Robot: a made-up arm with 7 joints.
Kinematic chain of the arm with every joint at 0, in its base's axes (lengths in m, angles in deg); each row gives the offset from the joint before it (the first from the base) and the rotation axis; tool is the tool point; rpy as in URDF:
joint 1: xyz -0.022 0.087 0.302 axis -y
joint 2: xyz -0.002 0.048 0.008 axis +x
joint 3: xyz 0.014 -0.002 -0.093 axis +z
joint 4: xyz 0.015 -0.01 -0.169 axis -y
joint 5: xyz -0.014 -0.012 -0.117 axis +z
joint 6: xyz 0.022 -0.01 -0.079 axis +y
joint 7: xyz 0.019 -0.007 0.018 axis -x
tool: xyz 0.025 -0.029 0.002 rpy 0 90 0
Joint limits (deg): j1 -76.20..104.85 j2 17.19..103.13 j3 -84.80..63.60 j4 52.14..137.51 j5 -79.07..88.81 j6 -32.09..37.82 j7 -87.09..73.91
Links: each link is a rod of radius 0.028 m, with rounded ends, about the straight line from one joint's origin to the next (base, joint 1, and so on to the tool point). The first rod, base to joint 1, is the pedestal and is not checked.
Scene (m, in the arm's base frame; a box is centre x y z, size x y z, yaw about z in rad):
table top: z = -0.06
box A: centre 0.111 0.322 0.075 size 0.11 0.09 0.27 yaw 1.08
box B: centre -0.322 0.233 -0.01 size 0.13 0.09 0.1 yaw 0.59
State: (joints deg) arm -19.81 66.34 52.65 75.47 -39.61 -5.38 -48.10
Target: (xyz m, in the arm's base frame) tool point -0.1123 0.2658 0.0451
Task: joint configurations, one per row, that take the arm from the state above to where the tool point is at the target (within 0.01 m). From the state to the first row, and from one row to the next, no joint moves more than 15 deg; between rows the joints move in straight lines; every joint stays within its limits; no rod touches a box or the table.
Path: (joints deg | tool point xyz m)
1: -27.59 76.84 51.01 67.69 -40.65 -11.27 -48.14 | 0.1719 0.4708 0.2260
2: -35.36 87.34 49.38 59.92 -41.70 -17.16 -48.17 | 0.1790 0.4850 0.2398
3: -43.14 97.85 47.74 52.14 -42.74 -23.05 -48.21 | 0.1938 0.4915 0.2549
4: -51.00 83.14 42.13 64.27 -40.12 -21.55 -46.98 | 0.1256 0.4707 0.1519
5: -58.87 68.43 36.52 76.40 -37.51 -20.05 -45.76 | 0.0407 0.4216 0.0790
6: -66.74 53.72 30.91 88.53 -34.90 -18.55 -44.53 | -0.0443 0.3500 0.0436
7: -74.61 39.01 25.30 100.66 -32.28 -17.05 -43.30 | -0.1123 0.2658 0.0451

